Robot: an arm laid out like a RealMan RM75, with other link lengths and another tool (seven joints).
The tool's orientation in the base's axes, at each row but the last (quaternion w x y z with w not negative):
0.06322, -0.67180, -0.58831, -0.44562
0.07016, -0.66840, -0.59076, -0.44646
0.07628, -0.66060, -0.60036, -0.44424
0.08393, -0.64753, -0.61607, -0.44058
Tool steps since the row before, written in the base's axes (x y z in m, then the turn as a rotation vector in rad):
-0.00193, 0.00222, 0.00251, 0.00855, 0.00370, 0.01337
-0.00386, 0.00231, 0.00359, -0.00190, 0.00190, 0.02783
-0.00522, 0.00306, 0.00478, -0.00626, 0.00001, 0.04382
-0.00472, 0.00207, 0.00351, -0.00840, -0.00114, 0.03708
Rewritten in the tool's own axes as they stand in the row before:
0.00349, -0.00120, -0.00115, 0.01095, 0.01201, -0.00122
0.00449, -0.00241, -0.00267, 0.02048, 0.00990, -0.01626
0.00607, -0.00324, -0.00348, 0.03046, 0.01357, -0.02911
0.00456, -0.00306, -0.00295, 0.02540, 0.00903, -0.02683

